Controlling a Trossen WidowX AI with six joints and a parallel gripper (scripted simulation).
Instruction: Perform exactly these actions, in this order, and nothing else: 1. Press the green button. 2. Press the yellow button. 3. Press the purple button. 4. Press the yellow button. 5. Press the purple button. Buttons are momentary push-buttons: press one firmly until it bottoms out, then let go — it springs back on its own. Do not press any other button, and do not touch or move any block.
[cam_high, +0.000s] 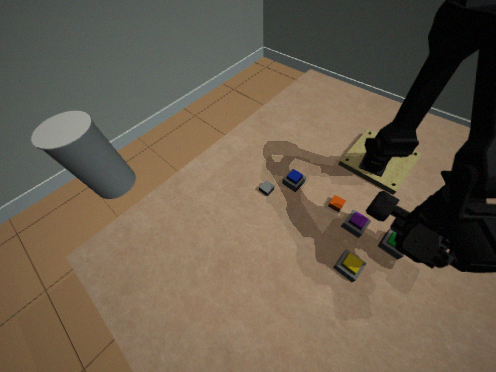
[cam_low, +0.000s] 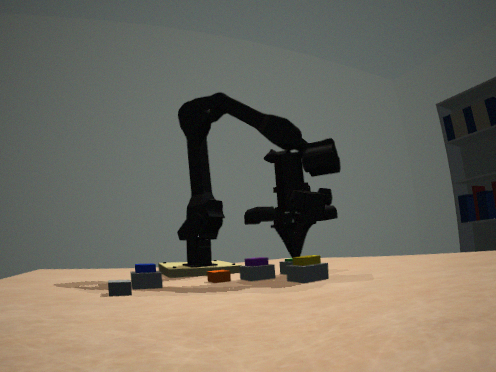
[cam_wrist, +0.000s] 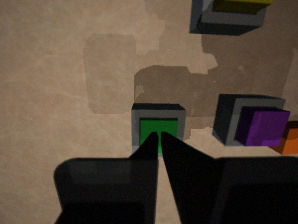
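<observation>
My gripper tip is 10 mm above the green button. From my gripper tip the other things lie so: purple button: 90 mm to the right; yellow button: 100 mm ahead, 70 mm to the right; orange block: 150 mm to the right, 40 mm behind, 20 mm below.
</observation>
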